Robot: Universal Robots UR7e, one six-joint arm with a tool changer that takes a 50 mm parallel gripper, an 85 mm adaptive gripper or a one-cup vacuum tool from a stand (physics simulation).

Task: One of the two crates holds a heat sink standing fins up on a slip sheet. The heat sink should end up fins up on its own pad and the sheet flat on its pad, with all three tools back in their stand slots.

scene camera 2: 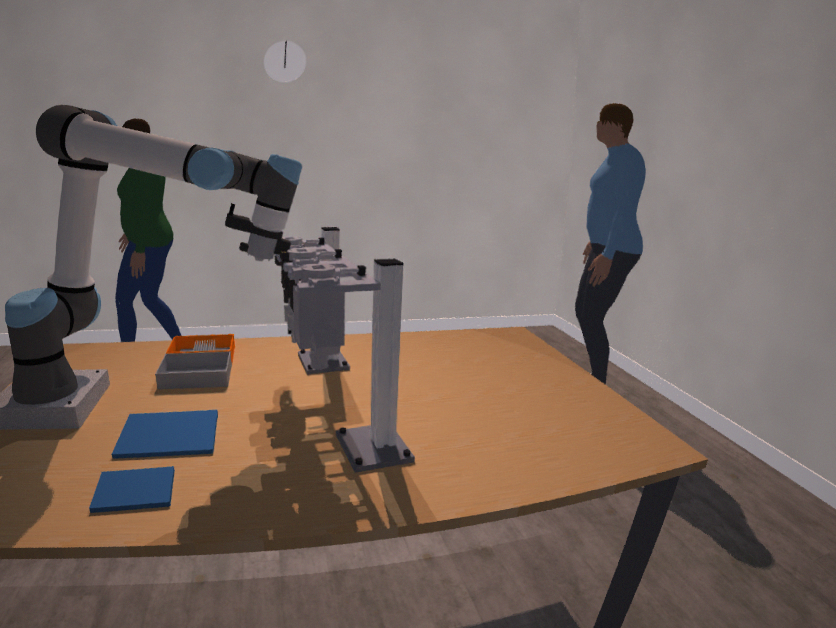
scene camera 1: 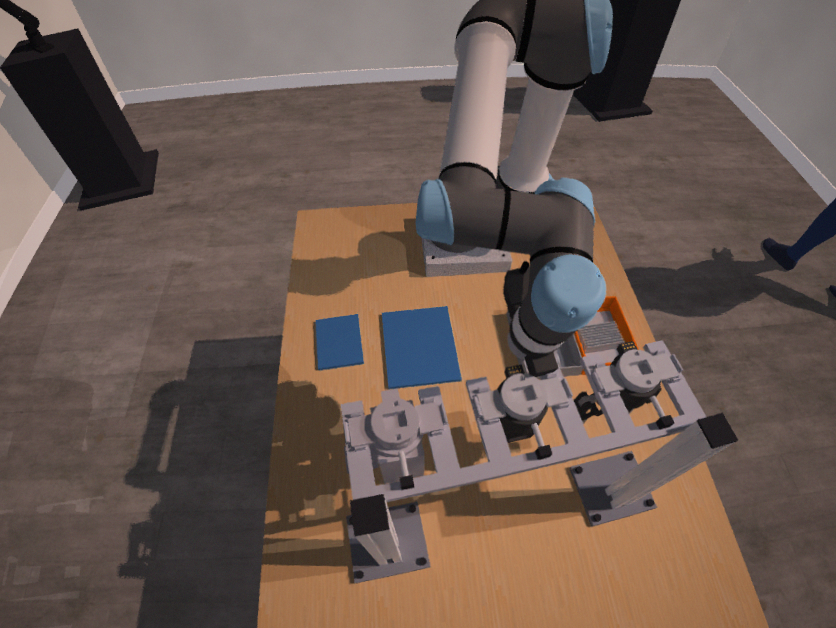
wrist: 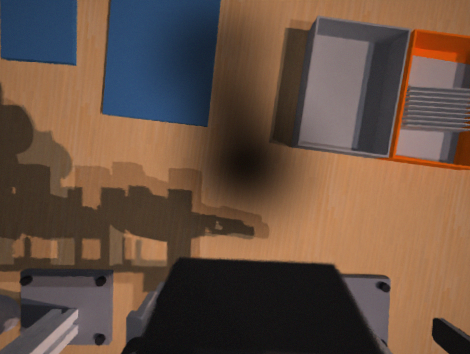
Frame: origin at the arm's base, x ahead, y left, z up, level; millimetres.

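Seen in the pictures: arm's base, origin of its link: (scene camera 2: 46,390).
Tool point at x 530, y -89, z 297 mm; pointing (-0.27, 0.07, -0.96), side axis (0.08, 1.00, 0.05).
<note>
Pixels of each thing's top centre, then the offset from my tool point to it. "*": a spot on its surface instead.
- heat sink, centre of its top: (wrist: 442,107) (scene camera 1: 601,333) (scene camera 2: 204,345) 319 mm left, 126 mm back, 312 mm down
- orange crate, centre of its top: (wrist: 450,100) (scene camera 1: 602,329) (scene camera 2: 201,343) 323 mm left, 133 mm back, 304 mm down
- slip sheet, a spot on its surface: (wrist: 432,145) * 329 mm left, 72 mm back, 342 mm down
- large blue pad, a spot on its surface: (wrist: 160,60) (scene camera 2: 172,430) (scene camera 1: 420,348) * 103 mm right, 228 mm back, 337 mm down
- small blue pad, a spot on its surface: (scene camera 2: 133,488) (wrist: 32,13) (scene camera 1: 335,340) * 291 mm right, 305 mm back, 337 mm down
- grey-bodied tool, centre of its top: (scene camera 1: 386,418) (scene camera 2: 318,265) 235 mm right, 66 mm ahead, 17 mm up
- empty grey crate, centre of its top: (wrist: 353,87) (scene camera 1: 545,334) (scene camera 2: 194,362) 184 mm left, 160 mm back, 304 mm down
- tool stand's rail, a spot on its surface: (scene camera 1: 473,475) * 148 mm right, 163 mm ahead, 5 mm down
The heat sink (scene camera 1: 600,335) (scene camera 2: 204,346) (wrist: 437,107) stands fins up in the orange crate (scene camera 1: 625,325) (wrist: 430,162), on a pale surface that looks like the slip sheet (wrist: 432,145). The large blue pad (scene camera 1: 420,346) (scene camera 2: 167,433) (wrist: 160,60) and the small blue pad (scene camera 1: 339,341) (scene camera 2: 133,488) (wrist: 39,32) bear nothing. The arm's end (scene camera 2: 262,246) carries no tool; it is above and just in front of the stand's middle slot. The stand holds a grey-bodied tool (scene camera 1: 398,461) (scene camera 2: 319,314) in the left slot, and dark tools in the middle (scene camera 1: 519,430) and right slots. No gripper is mounted on the arm.
The empty grey crate (scene camera 1: 573,358) (scene camera 2: 193,378) (wrist: 385,90) adjoins the orange one. The tool stand's rail (scene camera 1: 473,475) spans two upright posts, one near post (scene camera 2: 386,351) tall beside the tools. Two people stand in the background of the second scene view.
</note>
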